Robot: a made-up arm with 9 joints.
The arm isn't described. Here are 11 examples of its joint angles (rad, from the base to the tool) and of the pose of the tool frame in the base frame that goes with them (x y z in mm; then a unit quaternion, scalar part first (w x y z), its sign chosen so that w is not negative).
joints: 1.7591 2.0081 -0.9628 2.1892 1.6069 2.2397 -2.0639 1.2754 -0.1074
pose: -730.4 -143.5 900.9 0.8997 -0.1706 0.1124 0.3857
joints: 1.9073 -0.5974 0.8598 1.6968 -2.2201 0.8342 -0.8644 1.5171 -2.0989
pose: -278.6 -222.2 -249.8 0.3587 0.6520 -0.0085 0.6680
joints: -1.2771 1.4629 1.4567 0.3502 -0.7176 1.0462 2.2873 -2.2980 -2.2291
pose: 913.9 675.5 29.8 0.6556 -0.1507 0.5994 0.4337
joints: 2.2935 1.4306 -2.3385 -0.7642 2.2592 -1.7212 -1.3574 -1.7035 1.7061
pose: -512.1 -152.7 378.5 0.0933 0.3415 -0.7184 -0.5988
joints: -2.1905 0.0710 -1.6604 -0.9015 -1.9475 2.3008 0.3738 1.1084 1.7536
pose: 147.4 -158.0 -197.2 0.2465 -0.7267 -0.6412 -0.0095
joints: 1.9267 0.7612 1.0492 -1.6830 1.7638 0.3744 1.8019 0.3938 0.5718
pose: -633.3 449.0 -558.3 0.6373 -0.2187 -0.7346 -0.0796
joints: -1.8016 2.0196 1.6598 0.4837 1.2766 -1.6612 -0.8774 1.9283 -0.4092
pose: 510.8 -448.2 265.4 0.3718 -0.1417 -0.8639 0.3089
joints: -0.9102 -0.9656 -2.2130 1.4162 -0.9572 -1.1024 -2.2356 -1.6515 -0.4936
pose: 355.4 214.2 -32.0 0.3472 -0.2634 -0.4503 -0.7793
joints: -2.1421 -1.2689 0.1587 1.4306 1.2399 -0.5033 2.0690 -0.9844 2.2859
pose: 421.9 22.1 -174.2 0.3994 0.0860 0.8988 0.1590
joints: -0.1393 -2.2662 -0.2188 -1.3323 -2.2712 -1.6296 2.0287 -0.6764 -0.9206
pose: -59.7 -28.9 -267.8 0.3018 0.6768 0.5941 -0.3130
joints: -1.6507 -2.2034 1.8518 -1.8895 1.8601 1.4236 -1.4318 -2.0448 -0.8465
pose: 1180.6 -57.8 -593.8 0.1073 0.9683 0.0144 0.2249
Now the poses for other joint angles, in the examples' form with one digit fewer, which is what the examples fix.
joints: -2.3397 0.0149 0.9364 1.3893 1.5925 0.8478 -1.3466 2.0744 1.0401
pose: -30 610 -121 0.376 -0.673 -0.156 -0.618
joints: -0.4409 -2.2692 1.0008 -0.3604 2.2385 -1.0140 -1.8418 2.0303 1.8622
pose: -340 -97 -317 0.544 0.825 -0.022 -0.150
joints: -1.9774 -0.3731 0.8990 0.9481 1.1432 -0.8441 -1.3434 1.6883 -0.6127
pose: 373 721 353 0.549 0.104 -0.211 -0.802
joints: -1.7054 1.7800 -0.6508 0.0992 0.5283 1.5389 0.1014 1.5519 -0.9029
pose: 312 593 315 0.299 -0.629 0.685 -0.213
